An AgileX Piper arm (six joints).
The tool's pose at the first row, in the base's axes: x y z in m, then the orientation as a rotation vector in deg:
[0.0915, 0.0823, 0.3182, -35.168, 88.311, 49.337]
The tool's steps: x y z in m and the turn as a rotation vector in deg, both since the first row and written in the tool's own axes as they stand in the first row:
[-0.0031, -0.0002, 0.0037, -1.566, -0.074, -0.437]
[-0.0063, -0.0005, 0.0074, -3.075, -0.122, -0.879]
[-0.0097, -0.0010, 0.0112, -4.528, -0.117, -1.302]
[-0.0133, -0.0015, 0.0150, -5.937, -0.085, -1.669]
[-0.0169, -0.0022, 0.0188, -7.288, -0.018, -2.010]
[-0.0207, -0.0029, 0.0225, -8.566, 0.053, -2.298]
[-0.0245, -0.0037, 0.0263, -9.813, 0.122, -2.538]
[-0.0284, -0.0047, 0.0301, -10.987, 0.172, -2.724]
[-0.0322, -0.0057, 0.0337, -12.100, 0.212, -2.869]
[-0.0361, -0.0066, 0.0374, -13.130, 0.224, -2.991]
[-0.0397, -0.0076, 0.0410, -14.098, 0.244, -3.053]
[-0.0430, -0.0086, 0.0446, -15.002, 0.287, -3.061]
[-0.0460, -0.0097, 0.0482, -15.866, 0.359, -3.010]
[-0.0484, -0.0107, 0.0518, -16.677, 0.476, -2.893]
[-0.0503, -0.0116, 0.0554, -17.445, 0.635, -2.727]
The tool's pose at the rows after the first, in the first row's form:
[0.0943, 0.0849, 0.3211, -36.578, 87.509, 50.298]
[0.0973, 0.0874, 0.3242, -37.961, 86.734, 51.197]
[0.1004, 0.0899, 0.3273, -39.314, 86.022, 52.051]
[0.1036, 0.0923, 0.3307, -40.608, 85.362, 52.902]
[0.1070, 0.0946, 0.3341, -41.857, 84.756, 53.715]
[0.1103, 0.0969, 0.3376, -43.018, 84.194, 54.507]
[0.1138, 0.0991, 0.3411, -44.119, 83.654, 55.307]
[0.1174, 0.1012, 0.3447, -45.118, 83.141, 56.091]
[0.1209, 0.1032, 0.3482, -46.038, 82.654, 56.858]
[0.1245, 0.1053, 0.3518, -46.867, 82.180, 57.580]
[0.1279, 0.1073, 0.3551, -47.612, 81.760, 58.296]
[0.1314, 0.1093, 0.3581, -48.285, 81.406, 58.999]
[0.1348, 0.1113, 0.3608, -48.903, 81.116, 59.710]
[0.1381, 0.1134, 0.3629, -49.462, 80.915, 60.423]
[0.1413, 0.1156, 0.3646, -49.979, 80.787, 61.134]

